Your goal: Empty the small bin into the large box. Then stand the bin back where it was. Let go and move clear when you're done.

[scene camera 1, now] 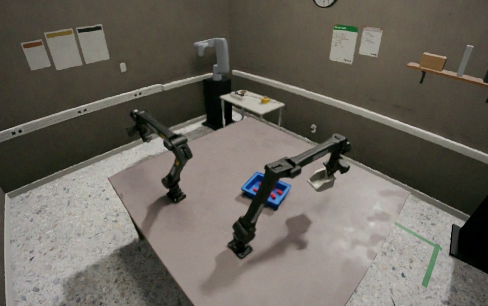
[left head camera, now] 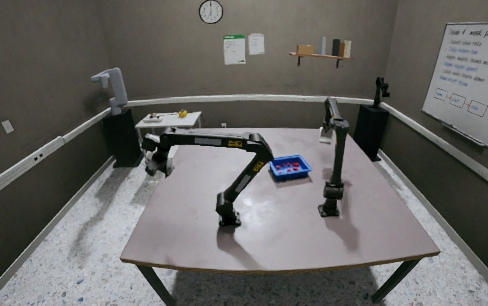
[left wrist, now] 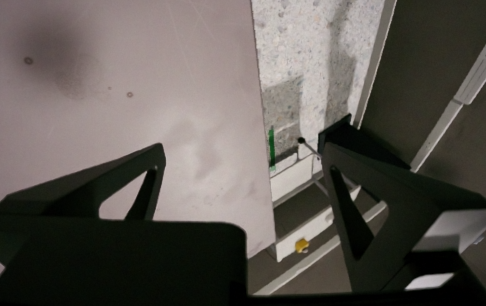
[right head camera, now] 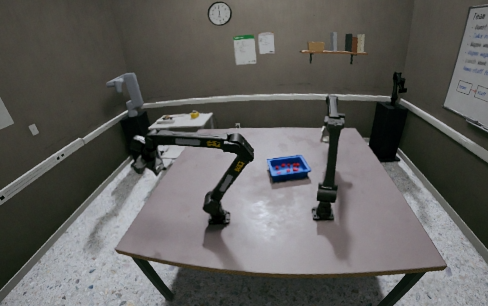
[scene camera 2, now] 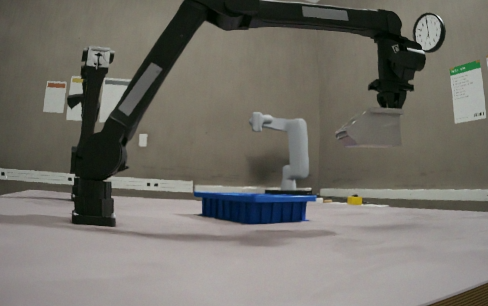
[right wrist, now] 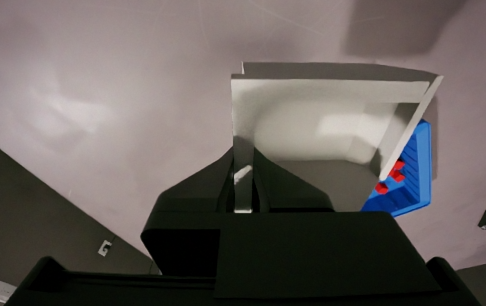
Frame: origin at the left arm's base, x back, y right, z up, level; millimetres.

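Seen in the pictures: left gripper, fingertip midpoint: [scene camera 1: 146, 137] [left head camera: 157, 172] [left wrist: 243, 151] [right head camera: 150, 171]; right gripper, fingertip midpoint: [scene camera 1: 328, 176] [left head camera: 325, 132] [right head camera: 328, 131] [scene camera 2: 392, 127] [right wrist: 243, 153]; left arm's base at its link origin: [scene camera 1: 176, 196] [left head camera: 229, 219] [right head camera: 219, 218]; right arm's base at its link origin: [scene camera 1: 240, 247] [left head camera: 328, 211] [right head camera: 322, 214] [scene camera 2: 94, 221].
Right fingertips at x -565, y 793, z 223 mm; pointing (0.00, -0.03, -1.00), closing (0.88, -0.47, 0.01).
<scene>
Pixels of each thing's top centre, then the offset from my right fingertips to it. Level surfaces: height alone.
- small light grey bin at its top centre: [right wrist: 356, 183] [scene camera 2: 368, 109] [scene camera 1: 322, 175] [right head camera: 328, 130] [left head camera: 326, 131] dx +57, dy -25, dz +34 mm
- large blue box at its top centre: [scene camera 2: 252, 194] [right wrist: 379, 191] [scene camera 1: 266, 186] [right head camera: 288, 164] [left head camera: 289, 164] dx +160, dy -339, dz -159 mm
- table with several red cubes, top centre: [right head camera: 297, 164] [left head camera: 297, 163] dx +105, dy -256, dz -200 mm
- table at its surface level: dz -223 mm
A small light grey bin [left head camera: 325, 135] [scene camera 1: 321, 180] [scene camera 2: 375, 128] [right wrist: 320, 120] hangs upright in the air above the table; its inside looks empty in the right wrist view. My right gripper [scene camera 2: 391, 106] [right wrist: 243, 153] is shut on one wall of the bin. The large blue box [left head camera: 290, 168] [right head camera: 288, 168] [scene camera 1: 255, 181] [scene camera 2: 255, 207] [right wrist: 424, 165] stands on the table with several red cubes [left head camera: 296, 164] [right head camera: 296, 165] [scene camera 1: 273, 196] [right wrist: 382, 188] in it. My left gripper [left wrist: 243, 151] is open and empty, near the table's left edge in the left head view.
The table [left head camera: 190, 240] [right head camera: 180, 240] carries both arm bases. In scene camera 1, the bin is to the right of the box. A white side table [left head camera: 187, 120] [scene camera 1: 255, 102] with a yellow item stands beyond the table's far left corner.
</scene>
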